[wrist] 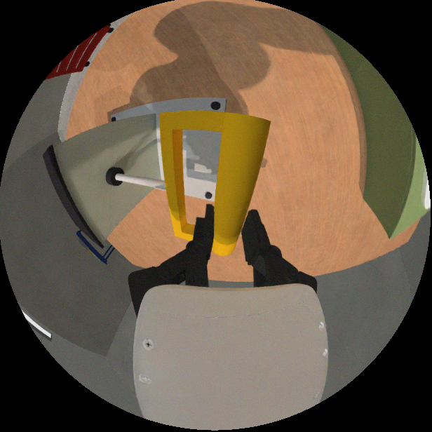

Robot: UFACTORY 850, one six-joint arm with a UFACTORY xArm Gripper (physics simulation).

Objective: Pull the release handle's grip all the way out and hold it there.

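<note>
The release handle's yellow grip point(241, 170) is a frame with a thick rounded bar on the right and a thinner bar on the left. My gripper point(228, 218) is shut on the thick bar near its lower end, with one black finger inside the frame's opening and the other on the right side. A pale rod point(140, 181) runs from a black collar on the pale housing point(95, 155) to the grip's left bar. The grip stands apart from the housing, with a length of rod showing between them.
A grey mounting plate point(190, 105) with dark bolts lies behind the grip on the wooden table point(310, 150). A green container point(377, 150) stands at the right. A red slatted object point(82, 54) is at the upper left. A dark edge strip point(72, 197) borders the housing.
</note>
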